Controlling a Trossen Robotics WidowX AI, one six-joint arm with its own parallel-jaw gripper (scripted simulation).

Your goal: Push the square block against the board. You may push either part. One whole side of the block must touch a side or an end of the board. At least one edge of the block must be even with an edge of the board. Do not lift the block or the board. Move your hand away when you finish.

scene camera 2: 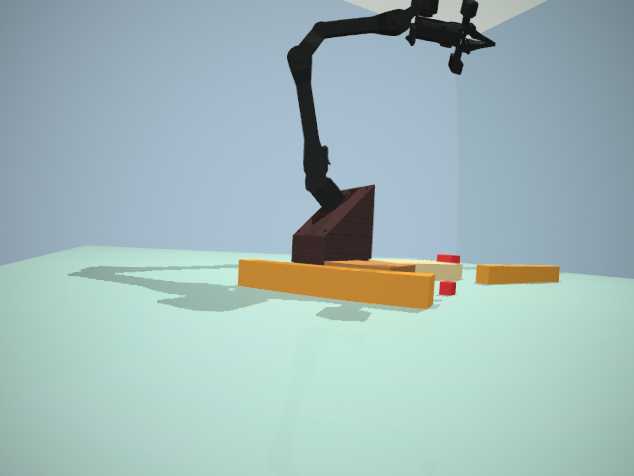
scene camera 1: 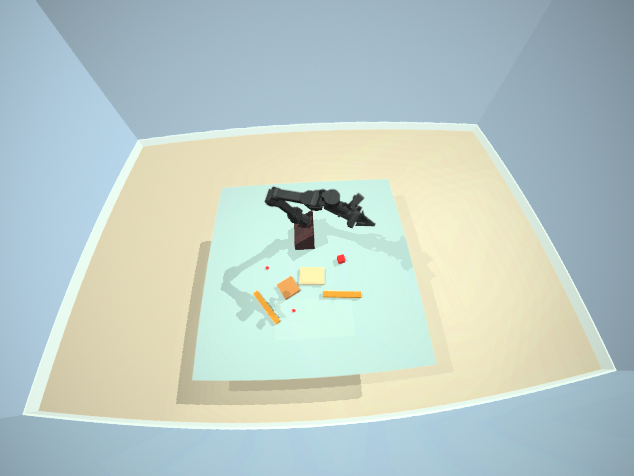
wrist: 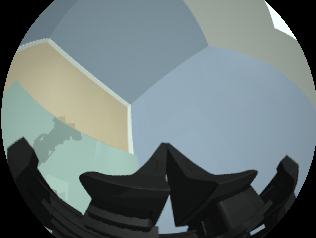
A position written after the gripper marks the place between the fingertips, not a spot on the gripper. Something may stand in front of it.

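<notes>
Shut and holding nothing, the gripper (wrist: 164, 146) is part of a scene that also includes a cream square block (scene camera 2: 444, 271). The wrist view does not show the cream square block, hidden by the gripper. An orange board (scene camera 2: 486, 274) is here as well.
</notes>
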